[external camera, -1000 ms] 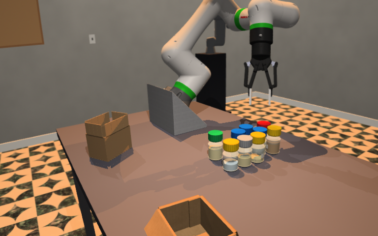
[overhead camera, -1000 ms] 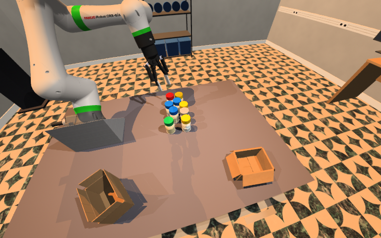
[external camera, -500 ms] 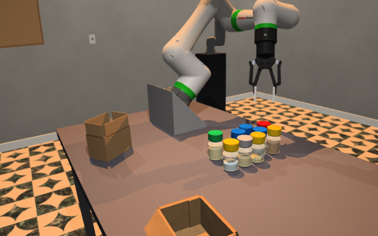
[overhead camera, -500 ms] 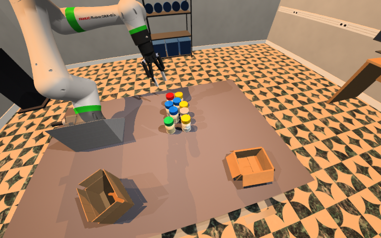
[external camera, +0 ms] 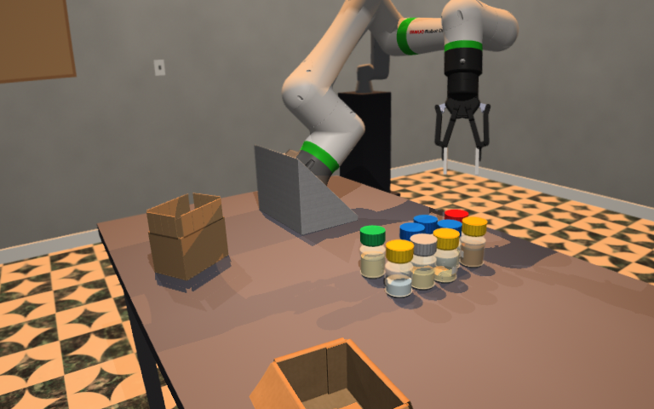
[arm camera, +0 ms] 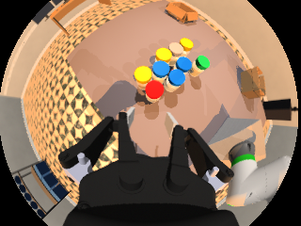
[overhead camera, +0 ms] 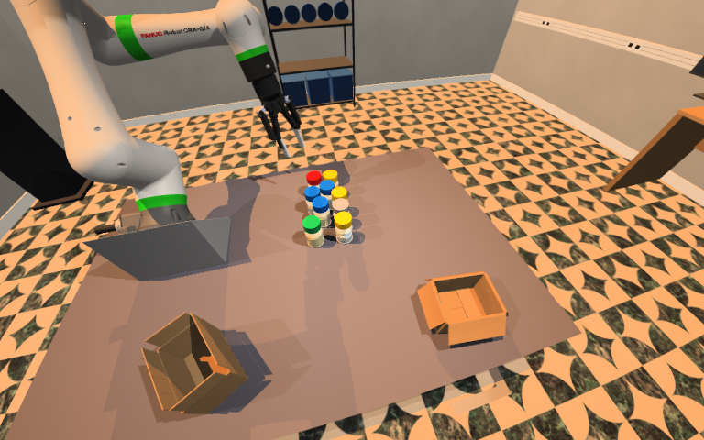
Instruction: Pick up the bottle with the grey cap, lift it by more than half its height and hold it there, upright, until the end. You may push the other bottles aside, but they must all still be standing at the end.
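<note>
Now: hand 310 mm to the left of the yellow-capped bottle, 160 mm above it and 100 mm short of it. Round my hand: brown box: 590 mm to the right, 320 mm behind, 140 mm below; then red-capped bottle: 160 mm below, 70 mm to the right, 50 mm ahead.
</note>
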